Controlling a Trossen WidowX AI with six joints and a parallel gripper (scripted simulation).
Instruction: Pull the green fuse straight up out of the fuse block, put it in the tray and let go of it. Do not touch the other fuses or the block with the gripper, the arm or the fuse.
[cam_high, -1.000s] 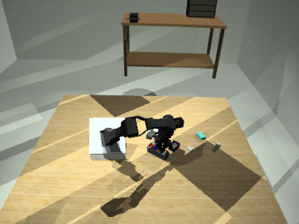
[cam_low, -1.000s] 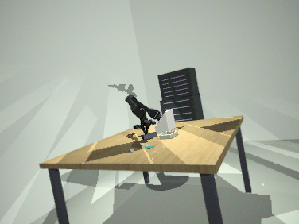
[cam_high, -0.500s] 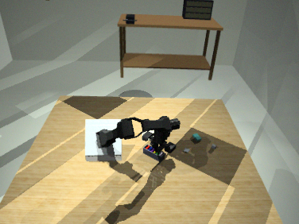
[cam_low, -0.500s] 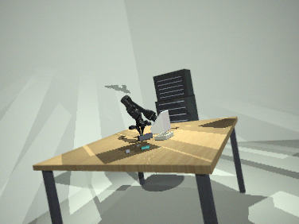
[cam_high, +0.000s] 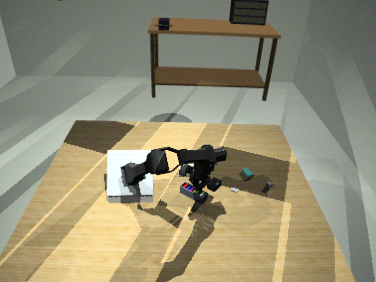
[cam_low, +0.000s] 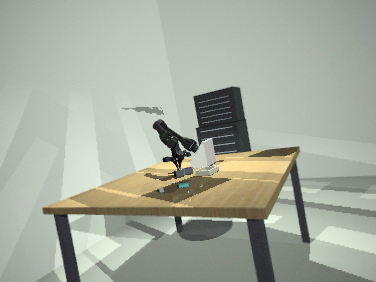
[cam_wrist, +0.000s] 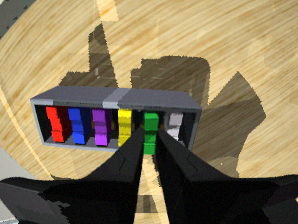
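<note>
Now: gripper tip 190 mm to the right of the cream tray, 40 mm past it and 40 mm above it. Round my gripper tip: teal piece 240 mm ahead, 200 mm to the left, 40 mm below; then green fuse 10 mm below.
</note>
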